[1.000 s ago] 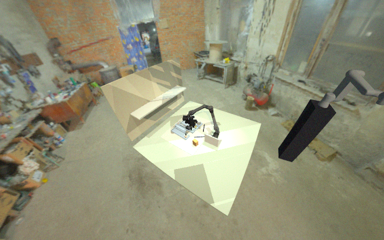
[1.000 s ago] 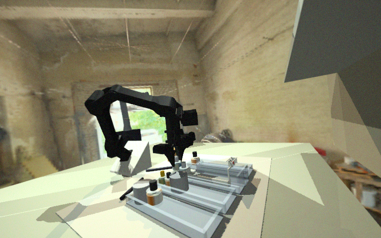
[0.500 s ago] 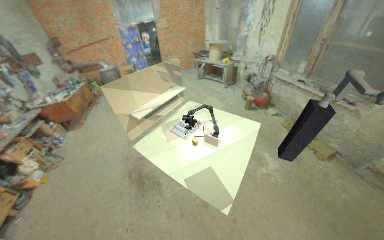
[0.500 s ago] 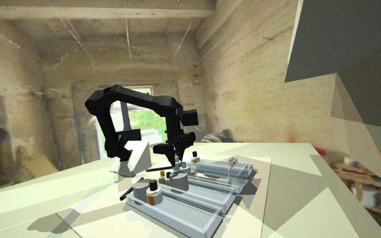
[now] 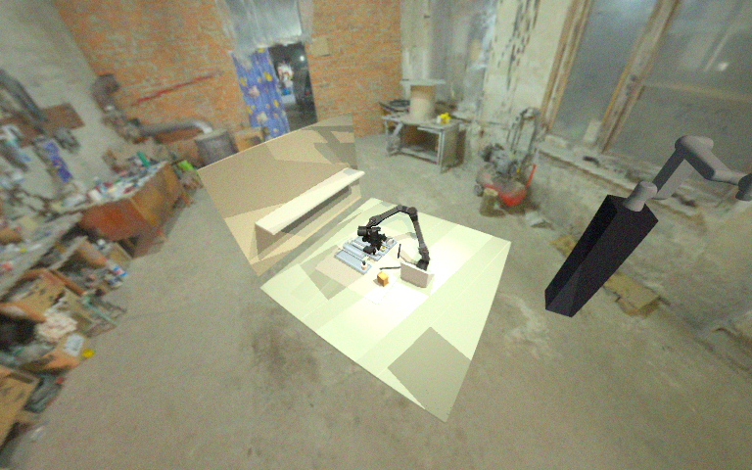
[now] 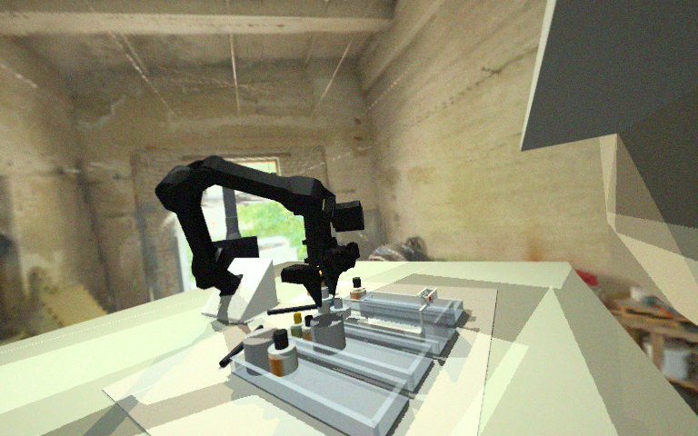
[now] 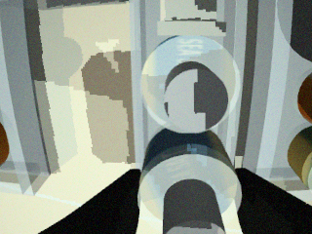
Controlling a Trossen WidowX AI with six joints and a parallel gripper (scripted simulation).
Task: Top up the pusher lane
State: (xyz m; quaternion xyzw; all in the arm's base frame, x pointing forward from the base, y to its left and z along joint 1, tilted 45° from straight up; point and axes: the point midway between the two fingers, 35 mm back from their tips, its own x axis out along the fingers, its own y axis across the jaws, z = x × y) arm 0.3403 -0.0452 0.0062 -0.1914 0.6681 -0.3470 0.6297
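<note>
Right now my gripper tip is 140 mm short of the sprung lane and 30 mm above it. The rest, counted from my gripper tip: pusher plate (150 mm ahead).
</note>
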